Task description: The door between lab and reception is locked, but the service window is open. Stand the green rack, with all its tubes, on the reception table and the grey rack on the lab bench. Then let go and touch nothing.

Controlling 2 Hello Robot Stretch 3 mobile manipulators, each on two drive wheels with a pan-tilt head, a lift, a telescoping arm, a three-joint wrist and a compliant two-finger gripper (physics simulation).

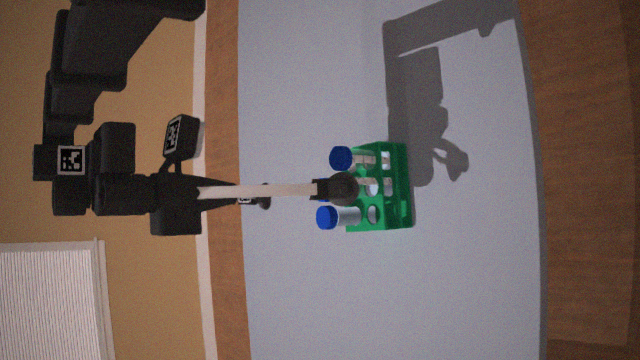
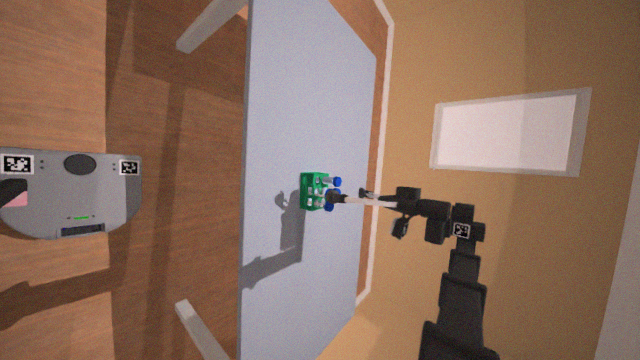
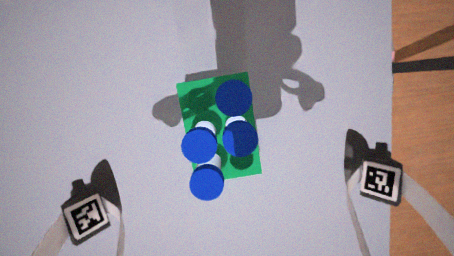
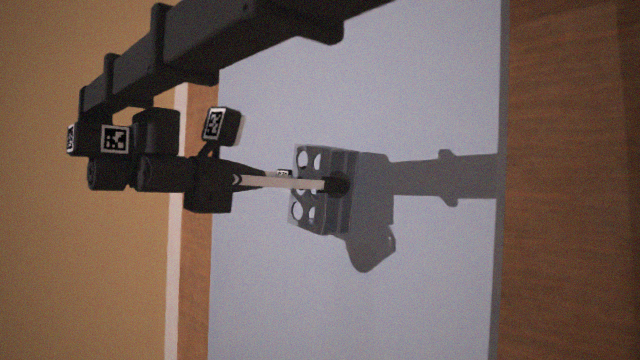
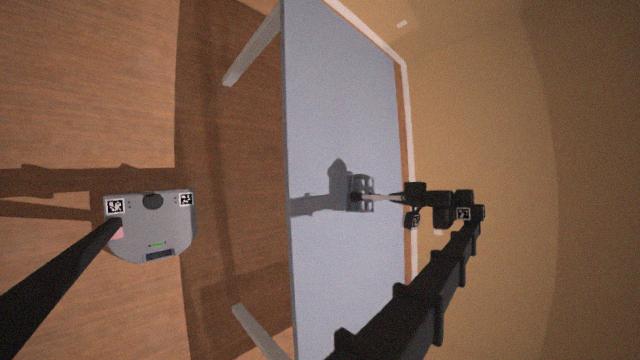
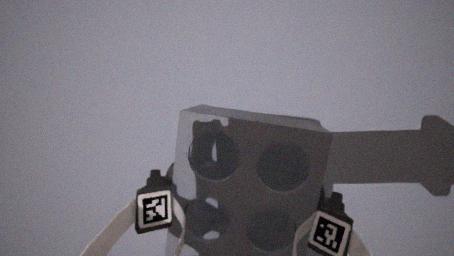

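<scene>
The green rack [image 1: 401,202] [image 2: 305,192] [image 3: 232,174] stands upright on a pale table [image 1: 300,300] [image 2: 310,100]. It holds several blue-capped tubes, some leaning. My r1 gripper [image 1: 302,193] [image 2: 349,194] [image 3: 229,165] is open and empty, its fingers wide apart on either side above the rack. The grey rack [image 4: 340,210] [image 5: 353,185] [image 6: 250,145] is upright at a second pale table [image 4: 350,320] [image 5: 345,100], its holes empty where visible. My r2 gripper [image 4: 310,180] [image 5: 361,195] [image 6: 248,205] is shut on the grey rack's two long sides. Any gap below its base is hidden.
A white-framed panel [image 1: 47,300] [image 2: 505,132] is on the wall beyond r1's table. Each robot's grey base [image 2: 75,192] [image 5: 160,225] is on the wooden floor before its table. r2's long arm [image 4: 240,35] [image 5: 425,300] reaches across its table.
</scene>
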